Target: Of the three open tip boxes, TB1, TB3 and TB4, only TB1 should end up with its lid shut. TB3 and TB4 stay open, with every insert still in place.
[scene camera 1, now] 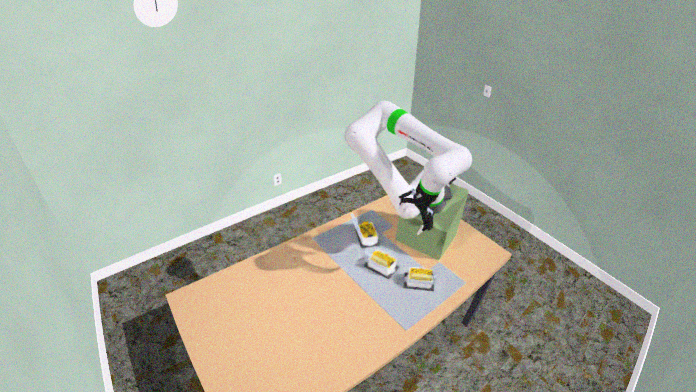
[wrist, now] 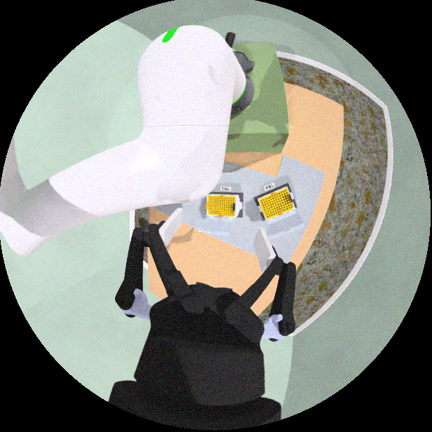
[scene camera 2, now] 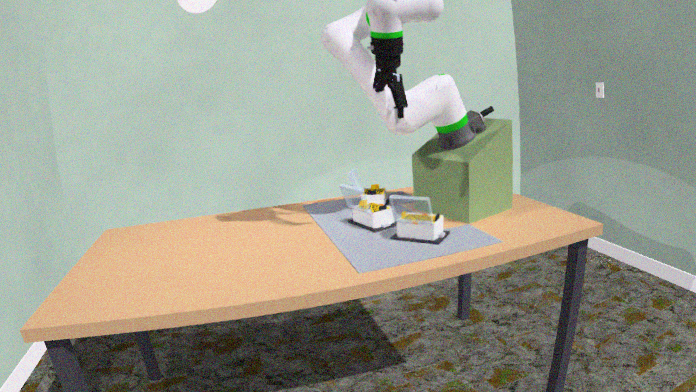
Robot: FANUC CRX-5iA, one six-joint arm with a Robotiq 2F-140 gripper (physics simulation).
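Places are measured from the arm's base along level axes (x ahead, y left, z up), in millimetres.
Pixels of known places: gripper, fingertip midpoint: (scene camera 1: 409,221) (scene camera 2: 390,119); arm's base, origin of the base link: (scene camera 1: 432,202) (scene camera 2: 458,138).
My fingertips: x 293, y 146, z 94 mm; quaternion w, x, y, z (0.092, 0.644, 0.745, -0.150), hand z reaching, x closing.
Note:
Ahead of a thing's pixels: the offset from my fingertips to its top centre. "*": to the spot under its first point. Level surfaces: height alone.
Three white tip boxes with yellow inserts stand on the grey mat @(dz -356 mm) (scene camera 1: 407,312) (scene camera 2: 360,257) (wrist: 312,182), clear lids raised. TB4 @(* dx -3, dy +150, dz -279 mm) (scene camera 1: 420,284) (scene camera 2: 419,230) (wrist: 276,203) is nearest the table's front edge; its label reads in the wrist view. The middle box @(* dx +110, dy -25, dz -255 mm) (scene camera 1: 381,265) (scene camera 2: 370,218) (wrist: 222,205) has a label too small to read surely. The back box @(dx -12, dy -312, dz -290 mm) (scene camera 1: 368,240) (scene camera 2: 373,199) has its lid @(dx +63, dy -336, dz -202 mm) (scene camera 1: 355,221) (scene camera 2: 354,177) up; the arm hides it in the wrist view. My gripper (scene camera 1: 412,215) (scene camera 2: 389,102) (wrist: 219,225) is open and empty, high above the table, touching no box.
The green pedestal (scene camera 1: 417,240) (scene camera 2: 440,190) (wrist: 262,107) carries the arm and stands behind the mat on the wooden table @(dz -359 mm) (scene camera 1: 260,320) (scene camera 2: 200,265) (wrist: 315,110). The white arm (scene camera 1: 375,150) (scene camera 2: 350,55) (wrist: 185,100) arches above the back of the table.

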